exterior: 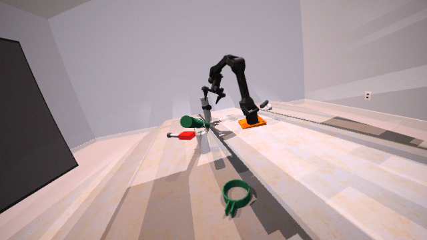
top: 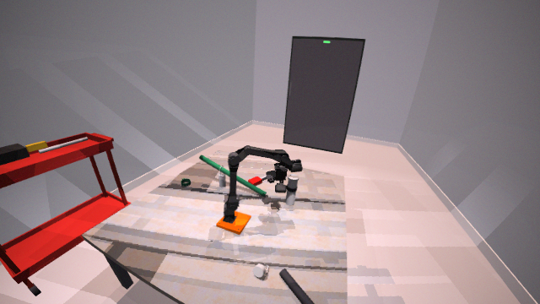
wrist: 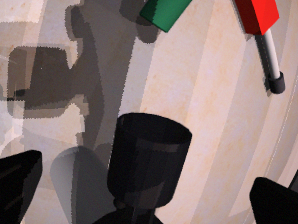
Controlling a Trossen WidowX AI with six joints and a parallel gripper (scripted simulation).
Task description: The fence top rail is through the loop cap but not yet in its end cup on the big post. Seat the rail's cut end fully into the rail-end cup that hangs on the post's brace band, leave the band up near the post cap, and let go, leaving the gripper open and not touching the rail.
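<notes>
Right now my gripper tip is 4 cm above the dark rail-end cup, 3 cm short of it and 2 cm to the left of it. Round my gripper tip: red-handled tool 26 cm ahead, 18 cm to the left, 15 cm below; then grey line post 43 cm to the left, 7 cm ahead, 6 cm below; then dark tube 52 cm behind, 21 cm to the right, 14 cm below.
</notes>
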